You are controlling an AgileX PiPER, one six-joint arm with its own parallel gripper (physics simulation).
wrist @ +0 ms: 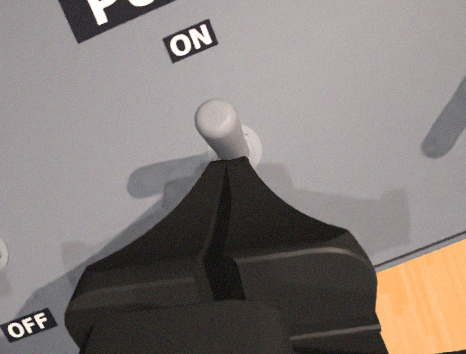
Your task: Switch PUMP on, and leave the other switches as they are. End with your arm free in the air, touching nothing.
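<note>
The light grey toggle lever (218, 122) of one switch stands in the middle of the wrist view, its tip leaning up toward the ON label (191, 41). Part of a dark label with the letters "PU" (102, 11) shows at the top left. My gripper (232, 182) is shut, its fingertips pressed together with no thing between them. The tips are right at the lower side of the lever and hide part of its round base (254, 146); whether they touch it I cannot tell.
The grey panel (320, 90) fills most of the view. An OFF label (28, 324) is at the lower left, and part of another switch's base (2, 253) shows at the left edge. A shadow (445, 130) falls at the right. The panel's edge and light wood (425, 300) show at the lower right.
</note>
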